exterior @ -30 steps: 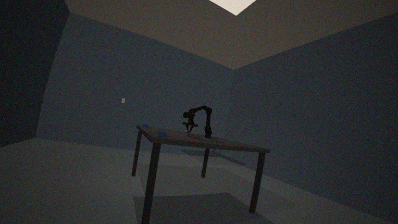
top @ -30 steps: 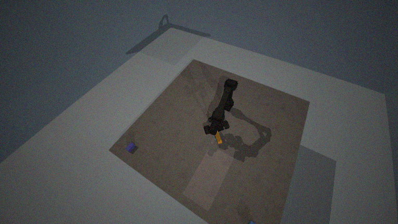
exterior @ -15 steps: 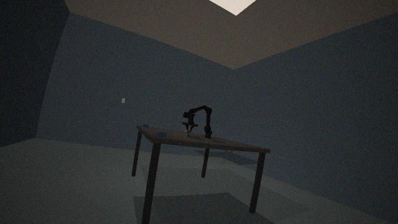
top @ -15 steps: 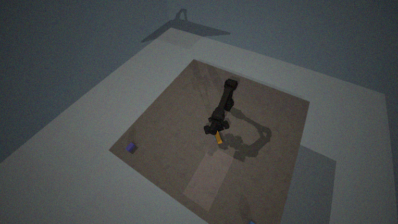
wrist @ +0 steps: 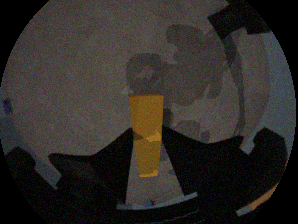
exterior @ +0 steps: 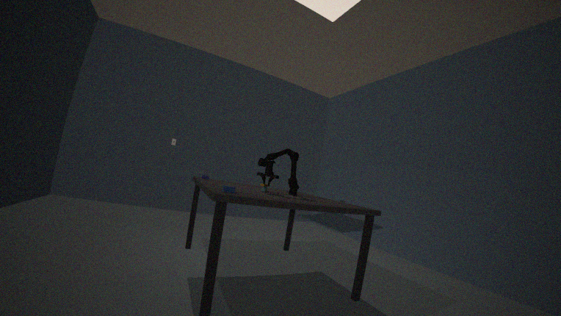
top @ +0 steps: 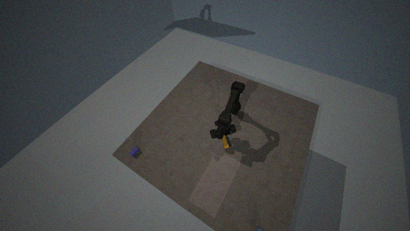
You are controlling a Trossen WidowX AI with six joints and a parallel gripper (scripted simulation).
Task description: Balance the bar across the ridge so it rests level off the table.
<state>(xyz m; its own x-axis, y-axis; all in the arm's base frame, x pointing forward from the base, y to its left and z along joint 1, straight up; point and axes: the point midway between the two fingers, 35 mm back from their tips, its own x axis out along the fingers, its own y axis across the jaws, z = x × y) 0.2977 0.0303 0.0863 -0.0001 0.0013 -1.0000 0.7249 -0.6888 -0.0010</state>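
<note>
The orange bar lies 20 mm ahead of my gripper tip and 20 mm to the left of it. The rest, counted from my gripper tip: purple block 440 mm ahead, 530 mm to the right, 40 mm below.
</note>
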